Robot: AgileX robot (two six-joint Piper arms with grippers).
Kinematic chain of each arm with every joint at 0, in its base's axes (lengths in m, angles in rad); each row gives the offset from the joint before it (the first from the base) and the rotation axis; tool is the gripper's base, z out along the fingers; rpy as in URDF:
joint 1: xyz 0 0 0.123 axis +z
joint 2: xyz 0 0 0 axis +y
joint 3: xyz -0.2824 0 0.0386 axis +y
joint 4: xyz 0.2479 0 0.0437 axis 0.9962 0 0.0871
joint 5: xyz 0 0 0 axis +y
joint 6: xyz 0.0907 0 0.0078 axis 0.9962 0 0.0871
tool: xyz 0 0 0 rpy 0 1.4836 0
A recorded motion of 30 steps. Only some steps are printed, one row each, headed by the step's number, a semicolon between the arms.
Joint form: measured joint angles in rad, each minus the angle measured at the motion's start. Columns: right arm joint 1, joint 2, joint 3, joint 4, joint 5, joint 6; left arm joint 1, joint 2, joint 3, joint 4, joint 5, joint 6.
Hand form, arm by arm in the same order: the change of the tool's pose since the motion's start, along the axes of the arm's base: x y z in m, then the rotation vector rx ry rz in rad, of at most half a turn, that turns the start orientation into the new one. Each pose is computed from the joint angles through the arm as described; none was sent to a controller.
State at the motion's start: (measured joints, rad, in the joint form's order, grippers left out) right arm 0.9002 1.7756 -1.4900 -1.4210 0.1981 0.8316; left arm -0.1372 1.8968 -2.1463 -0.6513 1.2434 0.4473
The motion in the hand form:
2: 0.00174 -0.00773 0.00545 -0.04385 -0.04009 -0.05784; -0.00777 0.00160 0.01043 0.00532 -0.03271 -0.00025
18: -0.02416 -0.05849 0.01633 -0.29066 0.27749 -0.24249; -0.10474 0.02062 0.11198 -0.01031 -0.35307 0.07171
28: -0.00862 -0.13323 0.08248 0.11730 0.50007 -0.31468; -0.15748 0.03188 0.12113 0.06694 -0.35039 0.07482
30: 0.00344 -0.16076 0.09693 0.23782 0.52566 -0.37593; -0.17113 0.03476 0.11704 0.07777 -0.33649 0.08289
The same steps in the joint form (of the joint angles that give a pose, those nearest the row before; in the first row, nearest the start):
2: 0.0000 -0.0147 0.0000 0.0096 0.0708 -0.0577; 0.0000 -0.0265 0.0000 0.0070 -0.0020 0.0063
18: 0.0000 -0.1486 0.0000 0.7978 0.5263 -0.7804; 0.0000 -0.3058 -0.0101 0.0732 -0.0547 -0.0173
28: -0.2609 -0.2809 -0.1014 1.3008 0.5580 -0.9080; 0.0000 -0.4617 0.0904 0.1437 0.0232 -0.0258
30: -0.3672 -0.2935 -0.1351 1.3947 0.5588 -0.9062; 0.0000 -0.5181 0.1598 0.1566 0.0232 -0.0299

